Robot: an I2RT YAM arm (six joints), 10 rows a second.
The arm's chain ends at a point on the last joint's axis. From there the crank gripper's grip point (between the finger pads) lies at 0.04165 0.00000 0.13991 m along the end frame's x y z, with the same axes.
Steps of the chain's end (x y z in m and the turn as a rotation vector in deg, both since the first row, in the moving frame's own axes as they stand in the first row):
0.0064 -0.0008 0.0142 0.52 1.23 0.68
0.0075 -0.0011 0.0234 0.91 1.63 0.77
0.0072 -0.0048 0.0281 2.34 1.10 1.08
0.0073 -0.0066 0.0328 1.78 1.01 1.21
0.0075 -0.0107 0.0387 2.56 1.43 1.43
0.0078 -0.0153 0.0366 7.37 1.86 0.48
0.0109 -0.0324 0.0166 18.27 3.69 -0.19
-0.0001 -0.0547 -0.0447 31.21 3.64 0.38
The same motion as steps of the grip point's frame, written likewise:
0.0094 -0.0016 0.0133 0.52 1.23 0.68
0.0115 -0.0027 0.0221 0.91 1.63 0.77
0.0099 -0.0097 0.0272 2.34 1.10 1.08
0.0098 -0.0100 0.0320 1.78 1.01 1.21
0.0110 -0.0158 0.0375 2.56 1.43 1.43
0.0124 -0.0328 0.0340 7.37 1.86 0.48
0.0196 -0.0760 0.0066 18.27 3.69 -0.19
0.0085 -0.1262 -0.0677 31.21 3.64 0.38

